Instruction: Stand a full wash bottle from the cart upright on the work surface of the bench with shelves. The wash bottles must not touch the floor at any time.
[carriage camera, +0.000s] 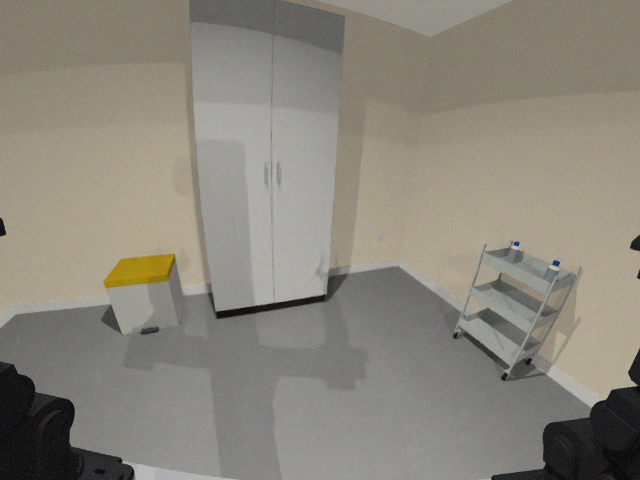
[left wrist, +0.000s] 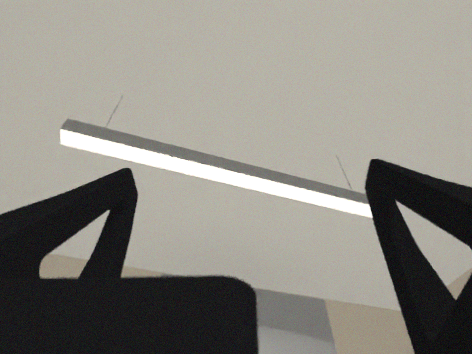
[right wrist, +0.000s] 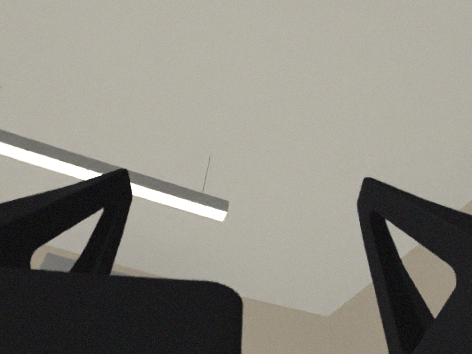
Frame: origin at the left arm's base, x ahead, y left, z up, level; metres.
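Seen in the pictures: left gripper, fingertip midpoint: (left wrist: 249, 177); right gripper, fingertip midpoint: (right wrist: 244, 186).
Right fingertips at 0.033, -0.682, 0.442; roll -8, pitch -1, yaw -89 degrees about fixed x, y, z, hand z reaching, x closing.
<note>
A point is followed by its place in that frame, as x, y, z.
A grey three-tier cart (carriage camera: 536, 313) @(1.032, -1.807, -0.459) stands by the wall at the right of the carriage view. Two wash bottles with blue caps stand upright on its top tier: one bottle (carriage camera: 513, 253) @(1.242, -1.653, -0.124) at the far end, the other bottle (carriage camera: 552, 272) @(0.948, -1.678, -0.110) at the near end. How full they are is too small to tell. My left gripper (left wrist: 249, 177) @(0.022, -0.007, 0.434) is open and empty, facing the ceiling. My right gripper (right wrist: 244, 186) @(0.033, -0.682, 0.442) is open and empty, also facing the ceiling. Both are far from the cart. The bench with shelves does not show in these views.
A tall white cabinet (carriage camera: 302, 206) @(1.566, -0.217, 0.023) with two doors stands against the back wall. A white bin with a yellow lid (carriage camera: 142, 269) @(1.273, 0.903, -0.405) stands left of it. A ceiling lamp (left wrist: 215, 172) @(0.654, 0.082, 1.222) (right wrist: 175, 199) @(0.827, -0.380, 1.221) hangs above. Grey floor (carriage camera: 320, 423) @(0.607, -0.400, -0.856) lies between me and the cabinet.
</note>
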